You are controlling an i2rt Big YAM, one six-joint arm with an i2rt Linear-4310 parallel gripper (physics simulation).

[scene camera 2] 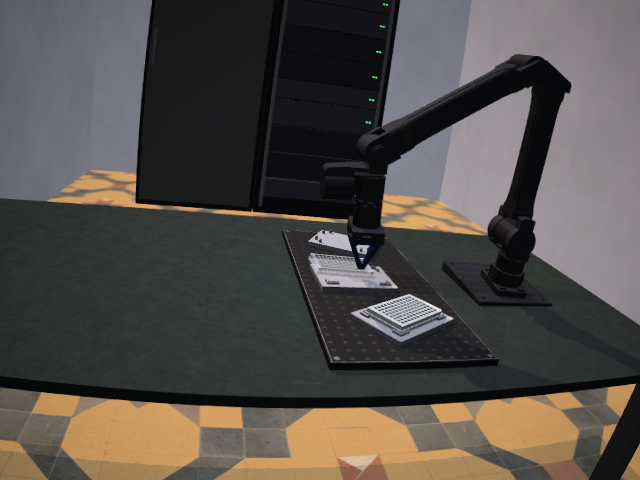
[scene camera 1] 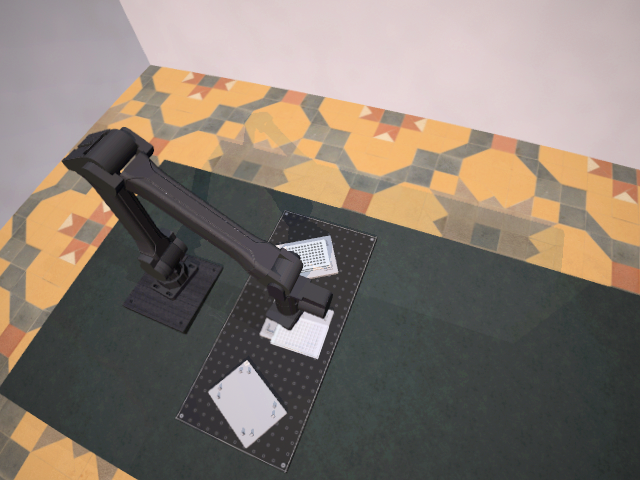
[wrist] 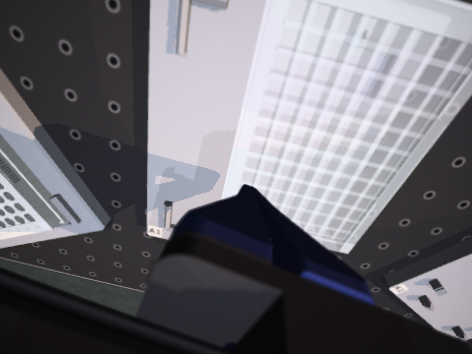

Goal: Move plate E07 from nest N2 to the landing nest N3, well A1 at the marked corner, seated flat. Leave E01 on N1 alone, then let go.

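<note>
Plate E07 (scene camera 1: 299,339) (scene camera 2: 336,262) (wrist: 340,130), clear with a grid of wells, lies displaced on the middle nest N2 (scene camera 1: 267,329) (scene camera 2: 356,283) (wrist: 190,105). It overhangs one side, and a strip of nest with corner stops lies bare. My gripper (scene camera 2: 361,265) (wrist: 244,195) is shut and empty, its blue tips low beside the plate's edge; contact cannot be told. In scene camera 1 the arm hides the tips. Landing nest N3 (scene camera 1: 247,403) (scene camera 2: 329,240) (wrist: 462,287) holds no plate; its A1 label shows in the wrist view.
White plate E01 (scene camera 1: 314,254) (scene camera 2: 405,311) (wrist: 12,212) sits on nest N1 (scene camera 1: 333,263) (scene camera 2: 399,338) (wrist: 95,221), on the other side of N2 from N3. All three nests stand on a black perforated board (scene camera 1: 206,372) (scene camera 2: 351,353) beside the arm's base (scene camera 1: 175,315) (scene camera 2: 475,289). A dark cabinet (scene camera 2: 206,103) stands behind the table.
</note>
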